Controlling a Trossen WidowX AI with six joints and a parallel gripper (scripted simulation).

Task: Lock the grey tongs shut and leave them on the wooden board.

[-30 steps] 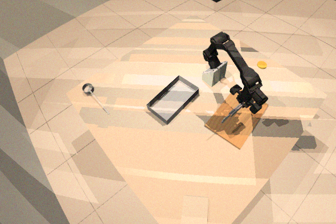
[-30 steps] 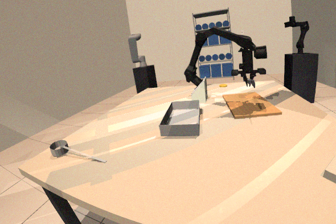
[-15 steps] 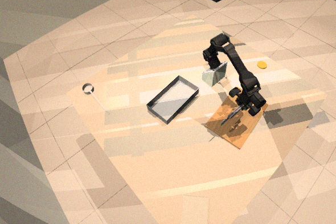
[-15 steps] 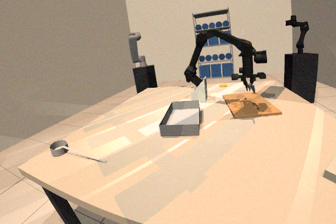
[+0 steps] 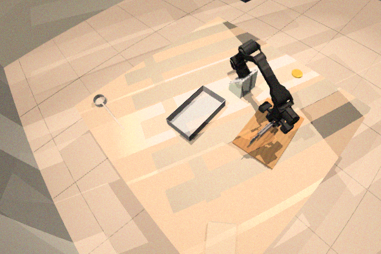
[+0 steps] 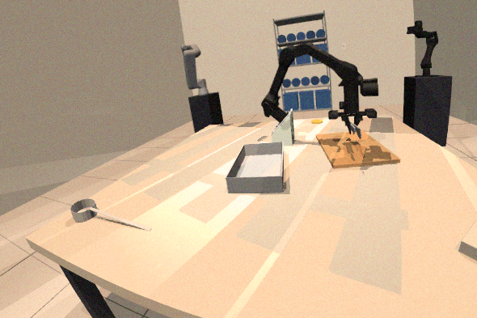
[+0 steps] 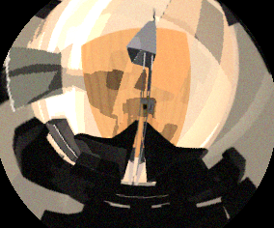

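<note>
Right now my gripper tip is 50 mm above the wooden board. From my gripper tip the other things lie so: roasting tin: 340 mm to the right, 230 mm ahead, 30 mm below.
</note>
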